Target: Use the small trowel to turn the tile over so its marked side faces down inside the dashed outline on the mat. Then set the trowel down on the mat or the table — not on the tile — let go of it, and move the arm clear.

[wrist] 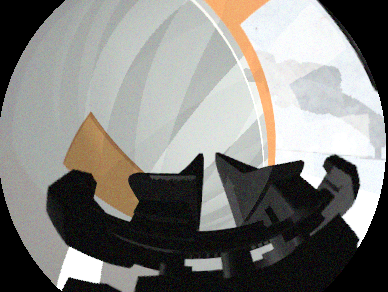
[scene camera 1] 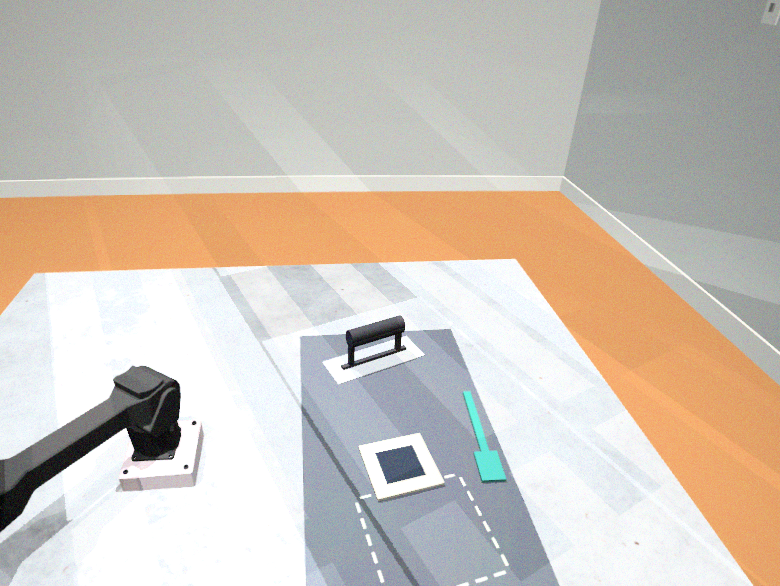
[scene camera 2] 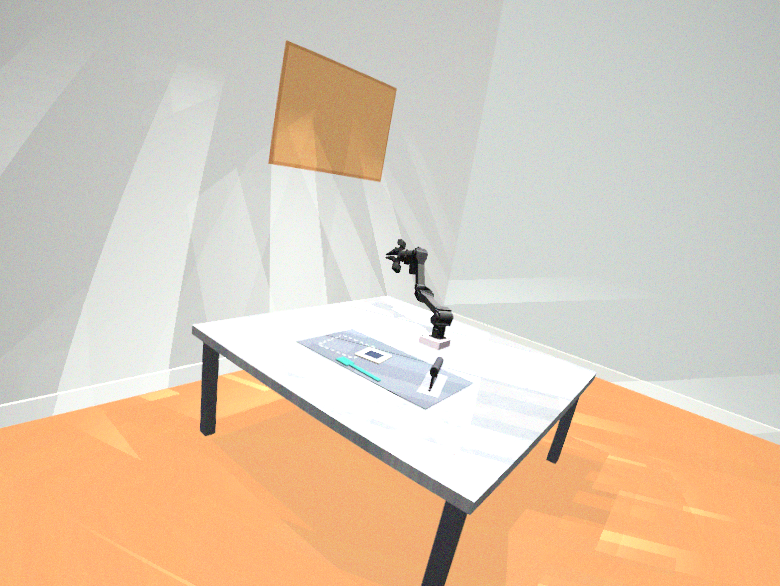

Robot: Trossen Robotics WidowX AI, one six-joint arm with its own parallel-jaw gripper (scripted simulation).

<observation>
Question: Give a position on a tile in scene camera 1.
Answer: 402,465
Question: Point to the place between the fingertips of my gripper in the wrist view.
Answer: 208,156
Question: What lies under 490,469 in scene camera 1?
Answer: A teal trowel.
</observation>
